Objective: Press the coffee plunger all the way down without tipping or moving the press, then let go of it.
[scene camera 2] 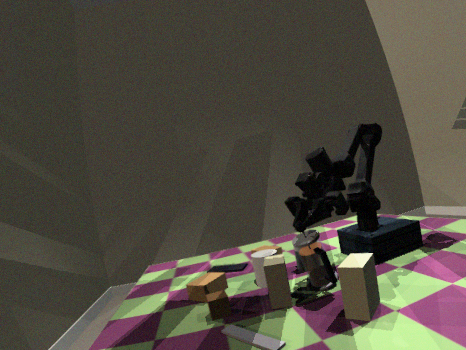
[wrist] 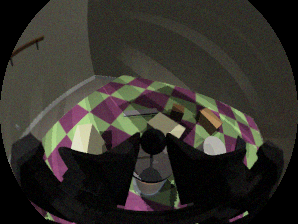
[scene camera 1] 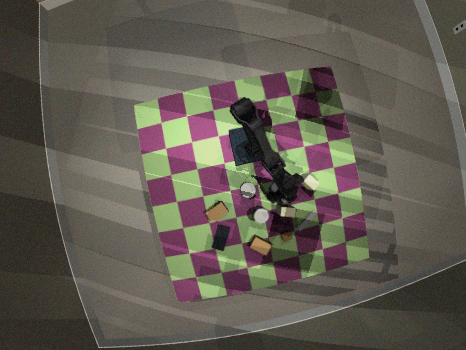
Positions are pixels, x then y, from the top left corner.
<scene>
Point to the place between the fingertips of my gripper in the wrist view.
At 153,136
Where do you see a cream block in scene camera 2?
278,286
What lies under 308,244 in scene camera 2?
A coffee press.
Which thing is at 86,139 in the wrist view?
A cream block.
</scene>
